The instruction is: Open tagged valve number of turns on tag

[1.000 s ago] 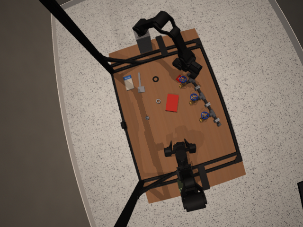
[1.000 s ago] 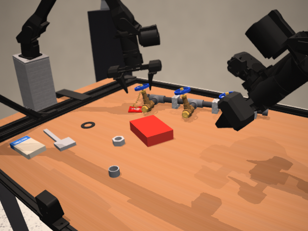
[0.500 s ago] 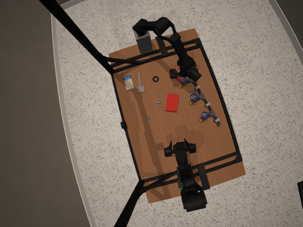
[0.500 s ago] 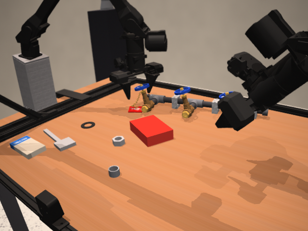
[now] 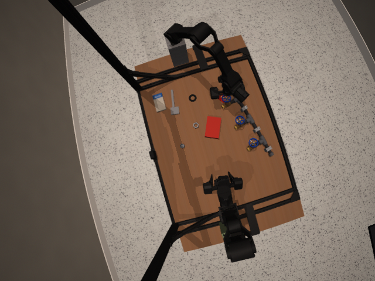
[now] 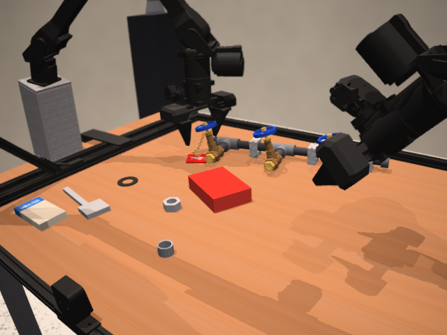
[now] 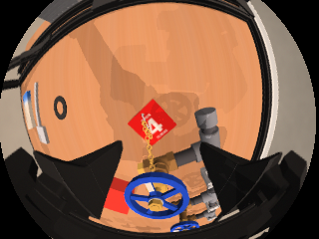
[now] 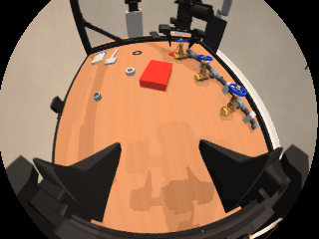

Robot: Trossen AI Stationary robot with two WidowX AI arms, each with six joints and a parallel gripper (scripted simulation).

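The red tag lies 8 cm below my left hand, 2 cm to the left of it and 2 cm behind it. Also, from my left hand: box (39 cm behind, 10 cm to the left, 8 cm below); then red block (15 cm to the right, 12 cm behind, 7 cm below); then grey t-shaped piece (31 cm behind, 8 cm below, 6 cm to the left).
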